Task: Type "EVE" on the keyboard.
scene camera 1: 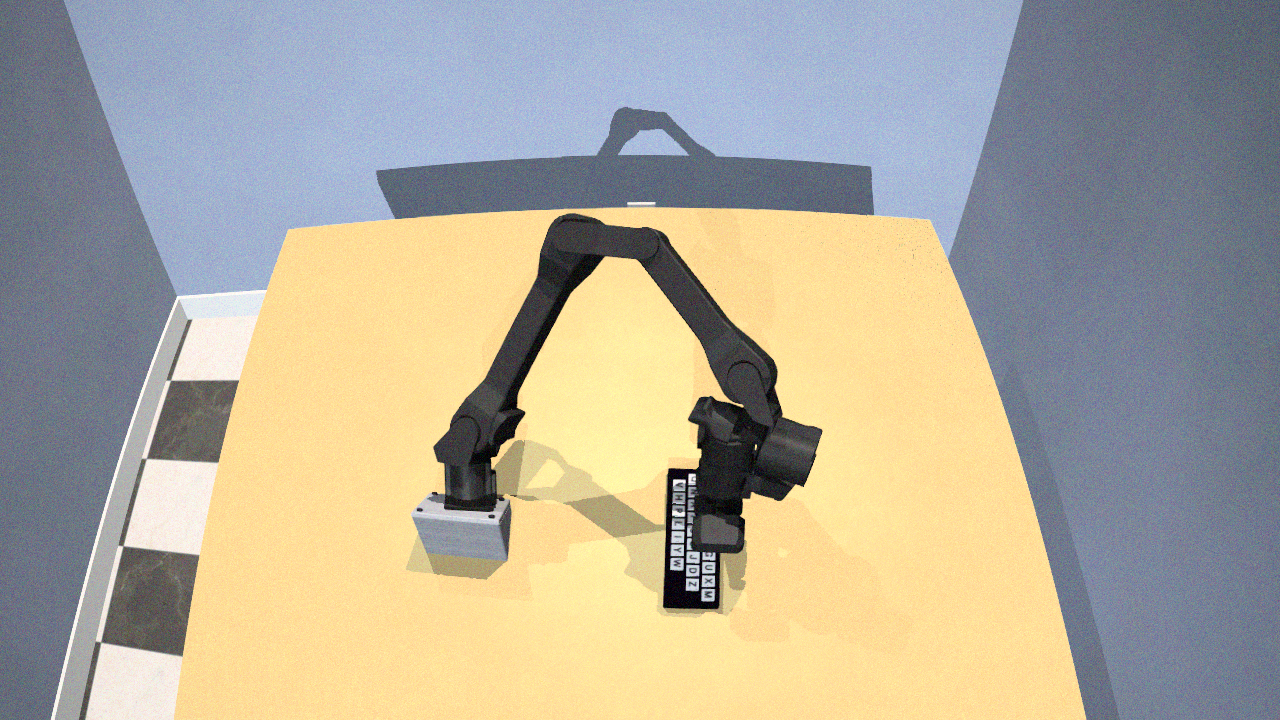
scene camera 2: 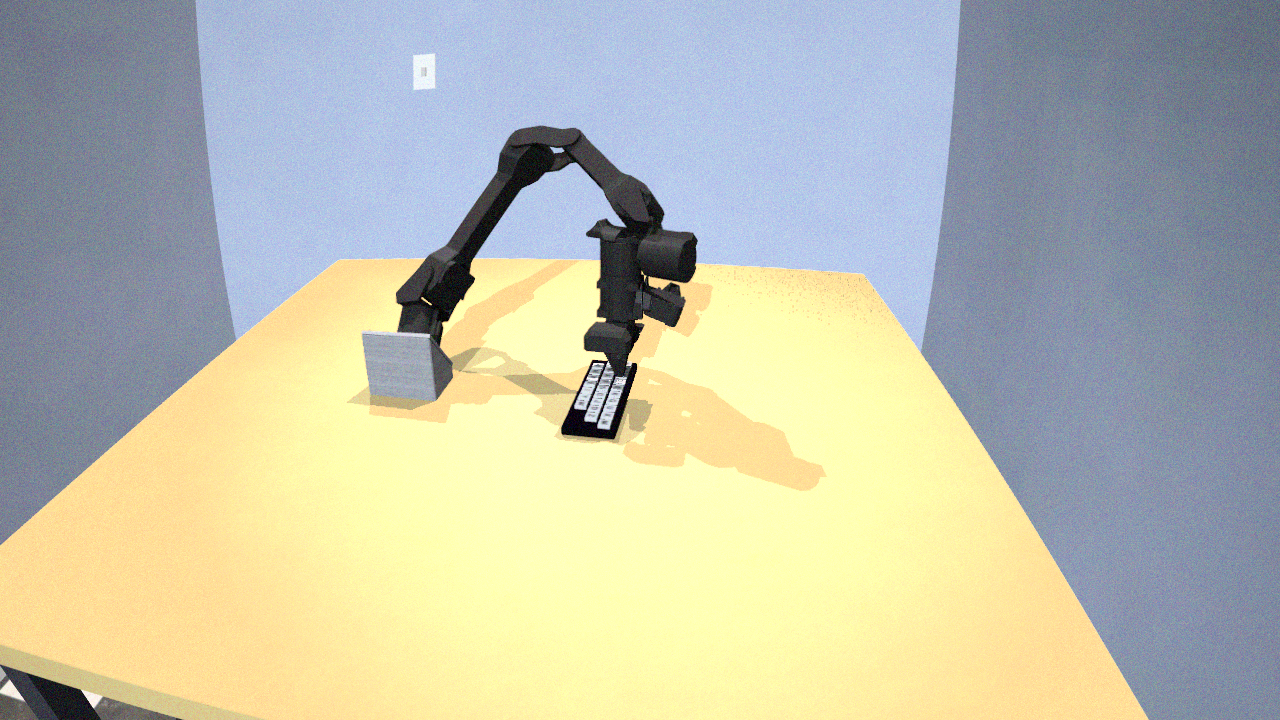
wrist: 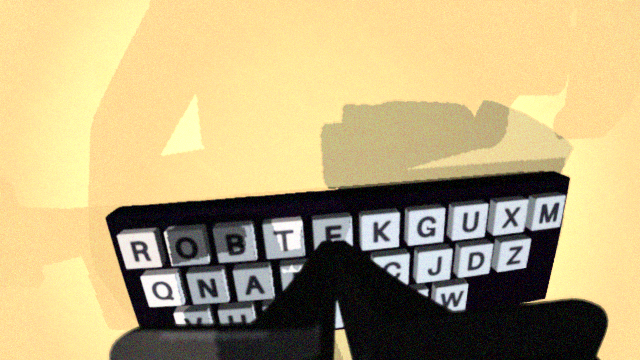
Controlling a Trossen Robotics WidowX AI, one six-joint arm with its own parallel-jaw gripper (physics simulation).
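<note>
The black keyboard lies on the table with three rows of light letter keys. My gripper is shut and empty, pointing down at the keyboard. In the wrist view its tips overlap the lower part of the E key in the top row, between the T key and the K key; whether they touch it is hard to tell. The V key shows partly at the bottom left of the keys, next to the H key. The fingers hide several middle keys.
The arm's grey base block stands on the table, left of the keyboard in both scene views. The arm arches over from it. Walls stand behind the table and at both sides.
</note>
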